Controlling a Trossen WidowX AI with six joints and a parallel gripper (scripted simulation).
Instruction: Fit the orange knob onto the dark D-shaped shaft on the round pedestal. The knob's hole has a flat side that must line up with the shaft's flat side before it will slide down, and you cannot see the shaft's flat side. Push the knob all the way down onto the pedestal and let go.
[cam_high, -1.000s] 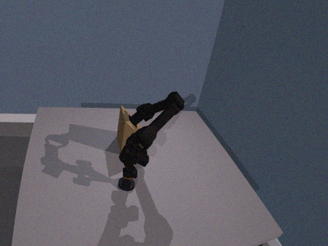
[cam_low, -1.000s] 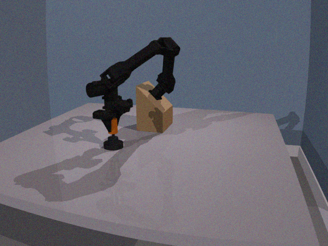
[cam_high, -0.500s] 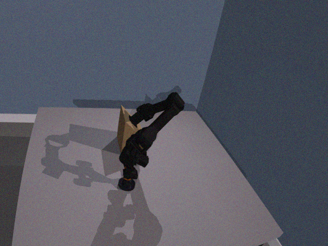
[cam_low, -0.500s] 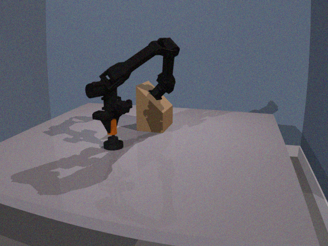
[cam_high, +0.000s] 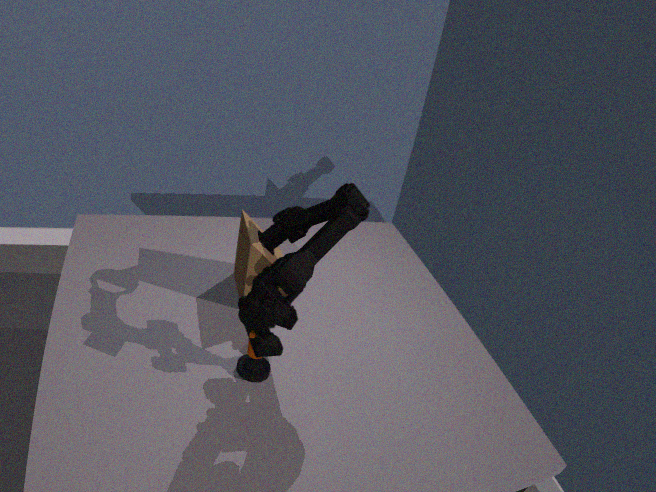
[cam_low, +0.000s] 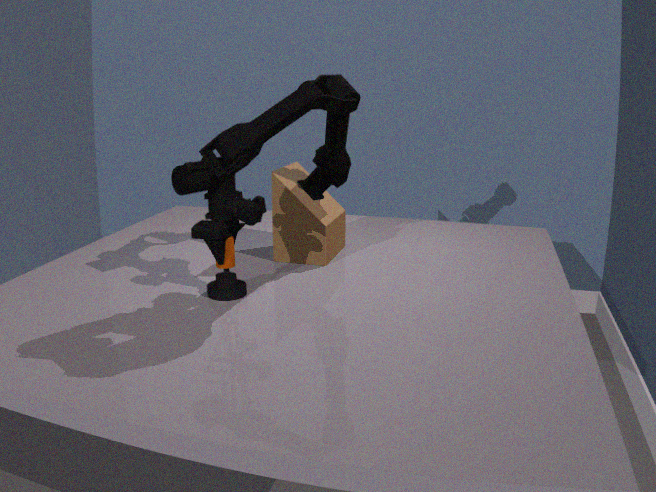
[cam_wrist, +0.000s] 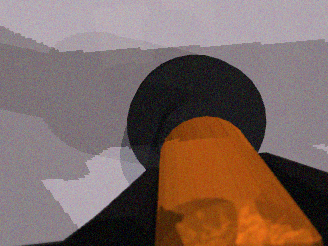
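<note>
Right now the orange knob is 2 cm above my gripper tip. Round my gripper tip: dark round pedestal (4 cm below).
</note>
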